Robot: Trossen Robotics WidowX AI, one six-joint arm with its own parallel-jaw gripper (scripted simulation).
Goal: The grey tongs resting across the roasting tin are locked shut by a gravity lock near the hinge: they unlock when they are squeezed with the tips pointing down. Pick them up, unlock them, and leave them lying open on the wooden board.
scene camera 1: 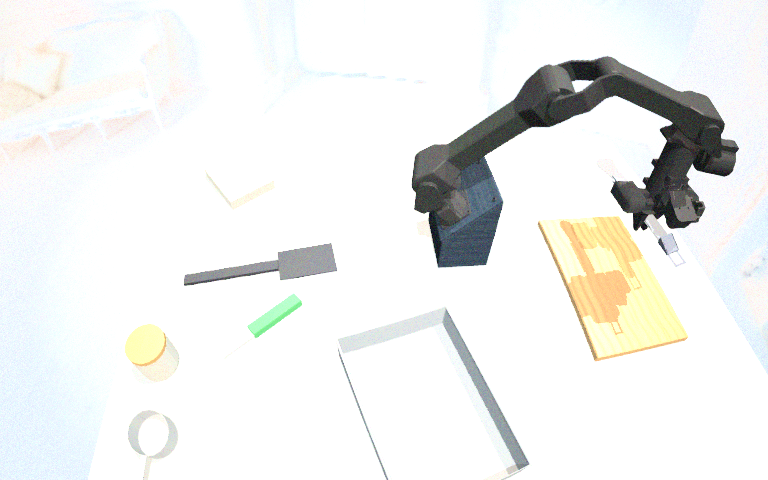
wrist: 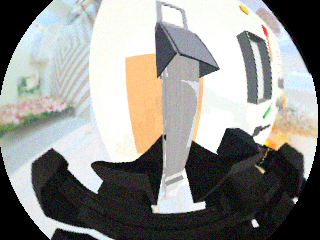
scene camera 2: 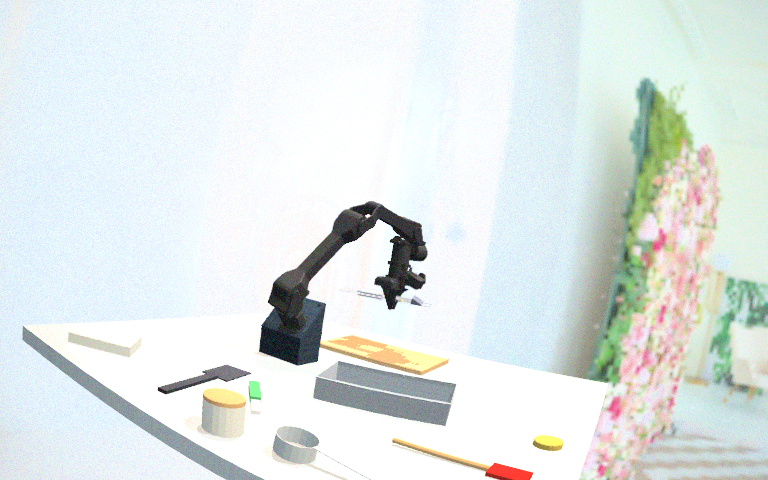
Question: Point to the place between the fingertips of my gripper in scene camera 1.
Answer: At 638, 229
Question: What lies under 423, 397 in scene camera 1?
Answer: A roasting tin.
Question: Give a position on a lidded jar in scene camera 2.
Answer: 223, 411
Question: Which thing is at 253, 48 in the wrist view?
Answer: A roasting tin.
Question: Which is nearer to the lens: the lidded jar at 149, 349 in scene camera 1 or the dark spatula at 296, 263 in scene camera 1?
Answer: The lidded jar.
